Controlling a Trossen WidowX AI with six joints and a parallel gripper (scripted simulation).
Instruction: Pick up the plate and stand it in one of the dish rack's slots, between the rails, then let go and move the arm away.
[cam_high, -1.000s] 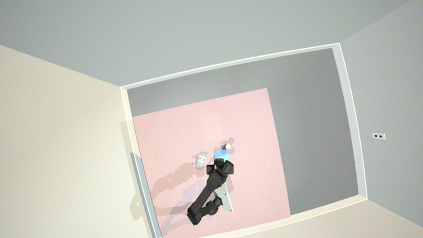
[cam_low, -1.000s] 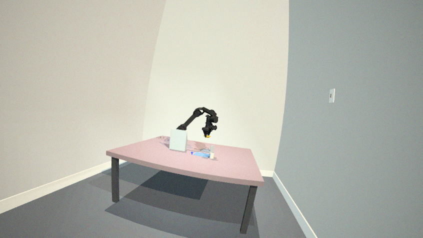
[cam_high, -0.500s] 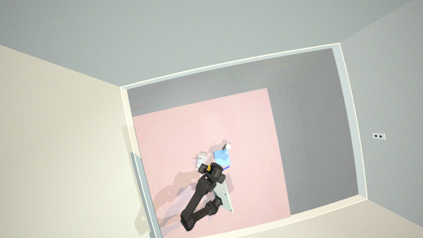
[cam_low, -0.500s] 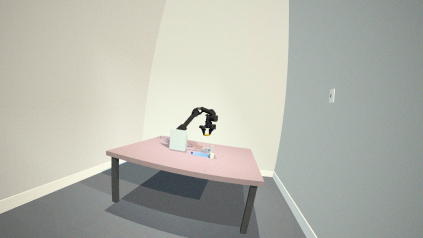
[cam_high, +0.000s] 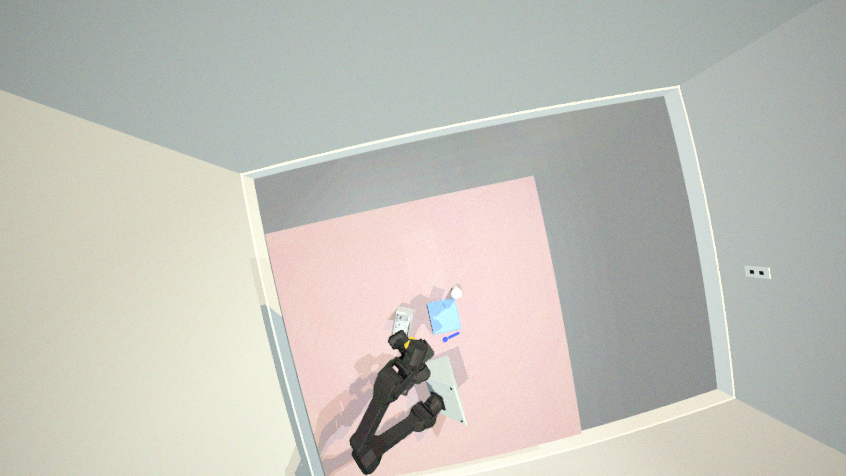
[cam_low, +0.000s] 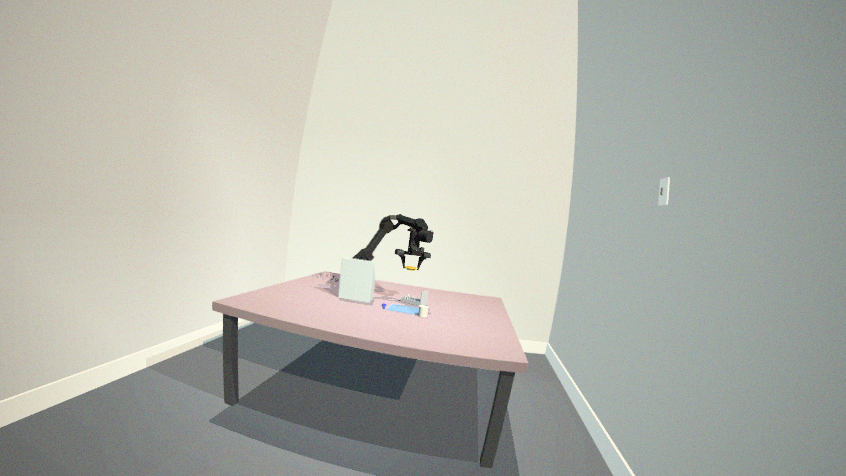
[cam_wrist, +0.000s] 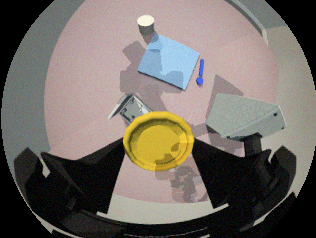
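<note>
Right now the grey dish rack is 30 mm ahead of my gripper tip, 40 mm to the left of it and 160 mm below it. Also, from my gripper tip: white cup (110 mm ahead, 230 mm to the right, 160 mm below); yellow plate (10 mm above); blue spoon (90 mm behind, 150 mm to the right, 180 mm below).
</note>
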